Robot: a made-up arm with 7 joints.
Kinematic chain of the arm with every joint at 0, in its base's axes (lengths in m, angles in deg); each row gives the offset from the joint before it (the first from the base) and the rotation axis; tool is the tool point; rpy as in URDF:
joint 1: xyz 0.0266 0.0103 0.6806 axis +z
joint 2: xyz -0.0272 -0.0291 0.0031 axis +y
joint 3: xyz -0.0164 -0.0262 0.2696 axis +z
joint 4: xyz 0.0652 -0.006 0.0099 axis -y
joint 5: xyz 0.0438 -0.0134 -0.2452 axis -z
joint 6: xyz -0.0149 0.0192 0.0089 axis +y
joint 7: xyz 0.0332 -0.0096 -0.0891 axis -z
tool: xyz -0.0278 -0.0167 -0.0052 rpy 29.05 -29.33 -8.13
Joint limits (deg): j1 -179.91..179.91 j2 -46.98..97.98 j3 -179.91..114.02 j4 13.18..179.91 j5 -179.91..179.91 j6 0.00..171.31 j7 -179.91..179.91
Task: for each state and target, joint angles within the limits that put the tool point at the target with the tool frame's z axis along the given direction. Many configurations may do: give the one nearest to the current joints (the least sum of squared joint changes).
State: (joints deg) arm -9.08 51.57 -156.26 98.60 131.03 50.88 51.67
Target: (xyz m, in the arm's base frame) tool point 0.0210 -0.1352 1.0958 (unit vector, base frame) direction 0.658 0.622 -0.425
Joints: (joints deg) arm 5.41 62.03 -174.58 51.55 121.47 69.08 52.91
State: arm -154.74 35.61 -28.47 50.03 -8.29 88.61 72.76
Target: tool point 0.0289 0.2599 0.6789 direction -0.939 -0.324 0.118
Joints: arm -179.91 47.10 -75.37 37.57 -18.25 65.03 88.51
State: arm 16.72 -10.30 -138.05 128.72 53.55 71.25 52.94
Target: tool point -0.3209 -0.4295 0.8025 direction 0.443 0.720 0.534
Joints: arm 24.21 -38.70 -153.79 112.69 42.25 56.34 60.19
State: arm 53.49 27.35 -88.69 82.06 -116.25 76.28 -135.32
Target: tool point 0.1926 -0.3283 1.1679 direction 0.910 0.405 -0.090
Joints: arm 50.05 18.46 -120.48 102.83 -99.85 53.84 -104.44
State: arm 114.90 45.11 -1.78 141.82 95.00 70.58 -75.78
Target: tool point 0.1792 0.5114 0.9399 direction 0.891 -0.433 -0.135
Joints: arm 88.22 41.34 -28.11 141.94 80.73 56.16 -80.87
